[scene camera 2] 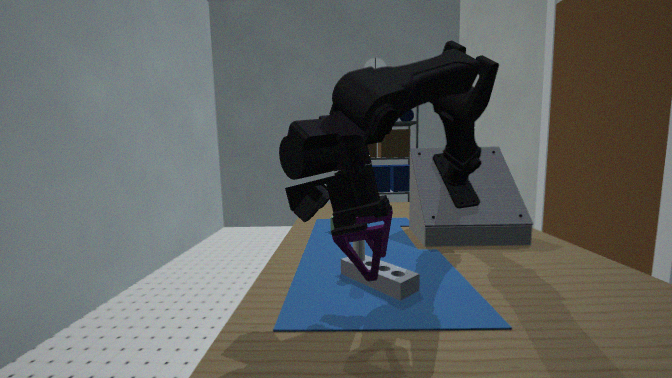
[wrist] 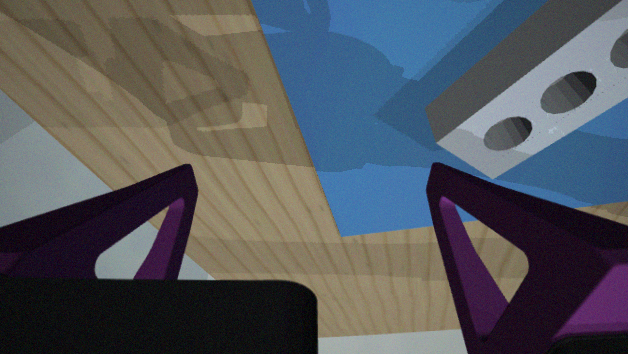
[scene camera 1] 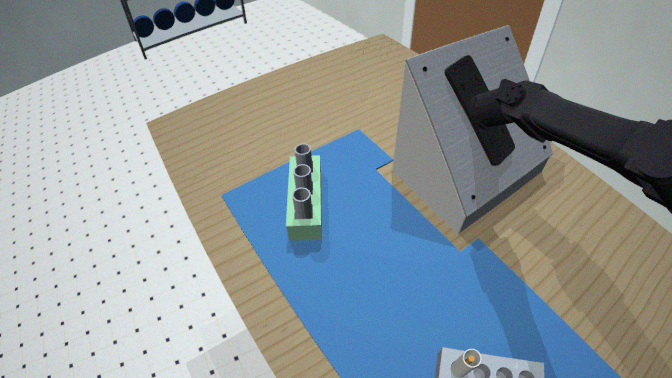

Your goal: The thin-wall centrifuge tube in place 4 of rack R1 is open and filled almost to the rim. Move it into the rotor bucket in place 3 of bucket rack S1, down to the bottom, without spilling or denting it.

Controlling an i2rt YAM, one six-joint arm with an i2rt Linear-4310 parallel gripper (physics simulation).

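Frame: origin at the arm's base, x right, y back, z down, level; centimetres.
Seen in the pictures: gripper, between the fingertips: (scene camera 2: 377, 267) (wrist: 312, 176); arm's base, origin of its link: (scene camera 2: 454, 179) (scene camera 1: 480, 111).
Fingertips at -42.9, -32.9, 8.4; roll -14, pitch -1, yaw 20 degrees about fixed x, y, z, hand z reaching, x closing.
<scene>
Pixels of each thing's top centre, then the offset from my fingertips to it, as dx, dy, dz. "spot": a spot on its surface instead. Level surfaces: height alone.
- grey rack R1, centre of its top: (wrist: 603, 69) (scene camera 1: 493, 374) (scene camera 2: 377, 265) +13.6, +2.9, +5.3
- pale open tube, centre of its top: (scene camera 1: 472, 357) (scene camera 2: 358, 230) +17.7, -0.1, -1.0
- green bucket rack S1, a spot on its surface: (scene camera 1: 305, 232) spot: +51.4, -1.5, +6.1
- blue mat, height of its surface: dz +8.5
- wooden table, height of its surface: dz +8.8
My gripper (scene camera 2: 377, 266) (wrist: 312, 176) is open, with its purple fingers wide apart and no object between them. In the scene camera 2 view its fingers overlap the grey rack R1 (scene camera 1: 517, 364) (scene camera 2: 410, 287) (wrist: 480, 85); in the wrist view the rack lies beyond the right finger. The pale open tube (scene camera 1: 462, 366) (scene camera 2: 361, 251) stands in an end hole of the rack, with orange at its mouth, and does not show in the wrist view. The green bucket rack S1 (scene camera 1: 305, 232) holds three dark, open-topped buckets (scene camera 1: 303, 207) in a row. Its place numbers cannot be read.
Both racks stand on a blue mat (scene camera 1: 380, 280) (scene camera 2: 310, 315) (wrist: 370, 195) on the wooden table (scene camera 1: 270, 95) (scene camera 2: 575, 300) (wrist: 240, 220). The slanted grey arm mount (scene camera 1: 425, 145) (scene camera 2: 475, 235) stands beside the mat. The arm (scene camera 1: 585, 112) (scene camera 2: 405, 82) reaches from it above the table.
</scene>
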